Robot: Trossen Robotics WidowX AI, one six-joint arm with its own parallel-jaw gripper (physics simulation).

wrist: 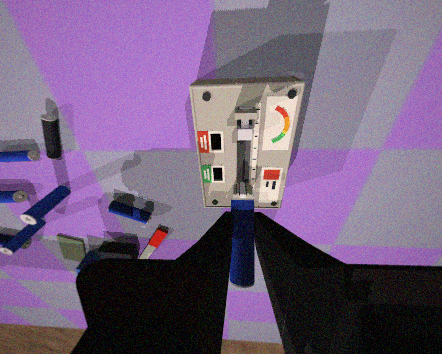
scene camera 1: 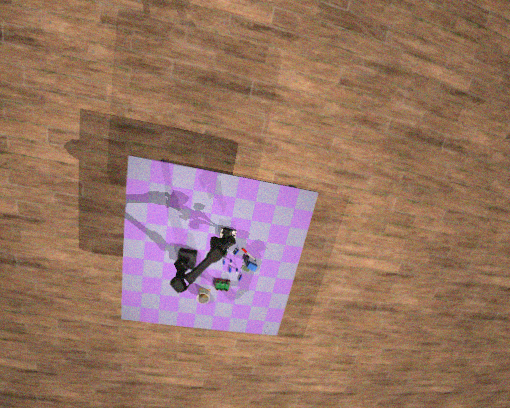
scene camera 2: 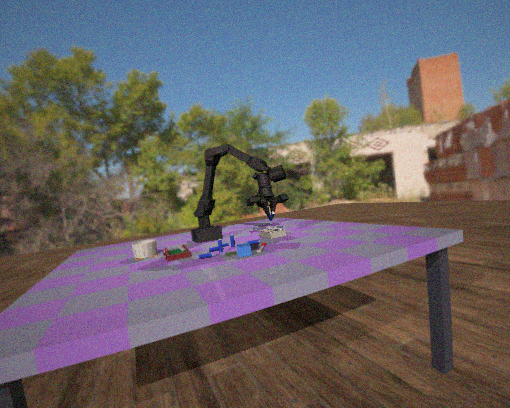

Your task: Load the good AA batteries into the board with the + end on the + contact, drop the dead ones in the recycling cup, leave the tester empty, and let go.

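Observation:
My gripper is shut on a dark-blue battery, held above the table near the tester. The battery's far end meets the tester's near edge in the wrist view; whether they touch is unclear. The beige tester has a slot with no battery visible in it. A black battery and several blue ones, including one battery, are left of the tester in the wrist view. The red-and-green board is near the pale cup. Polarity marks and cup contents are unreadable.
A light-blue block, a red-and-white piece, a short dark-blue piece and a flat olive piece lie near the loose batteries. The checkered table's right edge lies beyond them in scene camera 1.

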